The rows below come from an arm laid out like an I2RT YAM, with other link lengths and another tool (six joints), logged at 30 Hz.
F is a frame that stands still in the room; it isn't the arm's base.
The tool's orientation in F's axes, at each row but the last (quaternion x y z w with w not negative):
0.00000, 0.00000, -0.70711, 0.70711
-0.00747, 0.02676, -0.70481, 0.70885
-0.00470, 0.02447, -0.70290, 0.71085
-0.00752, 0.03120, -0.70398, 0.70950
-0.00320, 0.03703, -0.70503, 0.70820
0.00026, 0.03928, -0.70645, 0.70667
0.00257, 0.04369, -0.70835, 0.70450
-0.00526, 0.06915, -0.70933, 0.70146
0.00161, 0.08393, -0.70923, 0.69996
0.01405, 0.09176, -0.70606, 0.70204
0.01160, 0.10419, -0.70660, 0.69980
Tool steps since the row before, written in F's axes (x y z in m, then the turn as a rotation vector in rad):
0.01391, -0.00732, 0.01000, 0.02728, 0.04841, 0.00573
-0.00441, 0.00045, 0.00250, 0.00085, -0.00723, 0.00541
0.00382, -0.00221, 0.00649, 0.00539, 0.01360, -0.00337
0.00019, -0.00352, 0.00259, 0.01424, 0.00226, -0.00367
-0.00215, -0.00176, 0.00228, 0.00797, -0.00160, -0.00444
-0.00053, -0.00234, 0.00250, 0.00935, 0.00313, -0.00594
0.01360, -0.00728, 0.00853, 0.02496, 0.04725, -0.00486
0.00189, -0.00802, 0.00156, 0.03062, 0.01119, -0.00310
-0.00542, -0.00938, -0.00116, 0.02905, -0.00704, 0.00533
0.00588, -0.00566, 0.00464, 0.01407, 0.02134, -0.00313
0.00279, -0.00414, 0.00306, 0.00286, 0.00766, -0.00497
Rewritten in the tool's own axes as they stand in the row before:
0.00732, 0.01391, 0.01000, -0.04841, 0.02728, 0.00573
-0.00054, -0.00452, 0.00227, 0.00708, 0.00054, 0.00564
0.00207, 0.00352, 0.00670, -0.01344, 0.00568, -0.00352
0.00343, 0.00002, 0.00271, -0.00204, 0.01444, -0.00296
0.00164, -0.00229, 0.00224, 0.00184, 0.00820, -0.00390
0.00220, -0.00067, 0.00259, -0.00280, 0.00967, -0.00558
0.00661, 0.01311, 0.00976, -0.04701, 0.02503, -0.00649
0.00782, 0.00177, 0.00247, -0.01135, 0.03070, -0.00089
0.00956, -0.00519, -0.00063, 0.00577, 0.02827, 0.00946
0.00483, 0.00532, 0.00605, -0.02083, 0.01438, -0.00473
0.00353, 0.00236, 0.00403, -0.00681, 0.00350, -0.00574

